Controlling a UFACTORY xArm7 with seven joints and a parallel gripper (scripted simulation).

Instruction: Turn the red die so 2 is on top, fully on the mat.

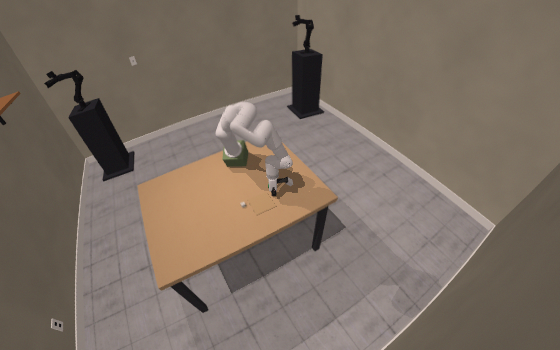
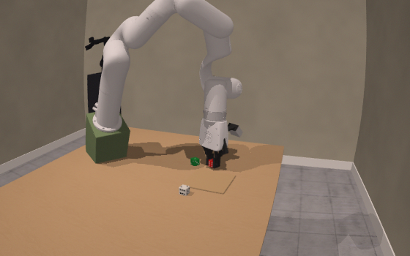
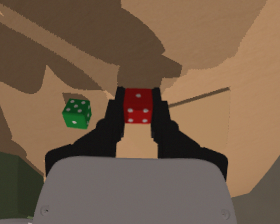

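My hand is 10 cm to the left of the tan mat, 3 cm short of it and 3 cm above it. The rest, counted from my hand: green die (7 cm behind, 2 cm below); then white die (21 cm to the right, 2 cm below); then red die (1 cm below).
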